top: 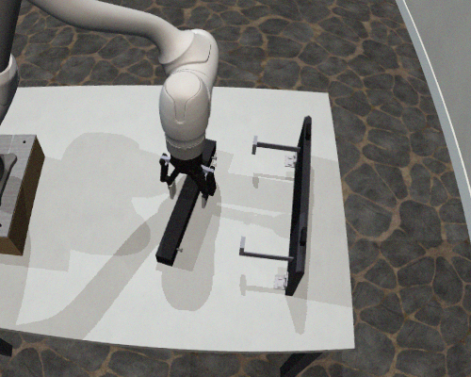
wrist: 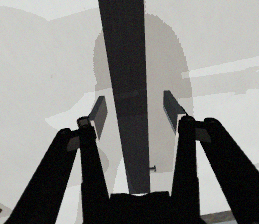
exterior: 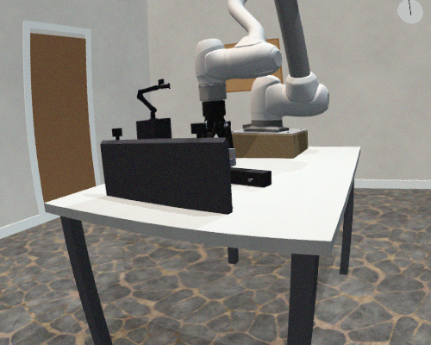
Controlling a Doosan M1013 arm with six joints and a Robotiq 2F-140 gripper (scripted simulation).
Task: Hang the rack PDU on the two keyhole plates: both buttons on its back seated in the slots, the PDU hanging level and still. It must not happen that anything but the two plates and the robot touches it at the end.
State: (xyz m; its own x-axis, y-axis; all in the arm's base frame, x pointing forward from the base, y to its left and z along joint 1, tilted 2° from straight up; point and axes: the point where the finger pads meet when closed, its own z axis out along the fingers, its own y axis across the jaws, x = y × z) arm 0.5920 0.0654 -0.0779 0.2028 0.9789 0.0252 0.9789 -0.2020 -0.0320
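My gripper is now 10 mm short of the rack PDU and 30 mm above it. Round my hand: black panel: 290 mm ahead, 20 mm to the right, 30 mm above.
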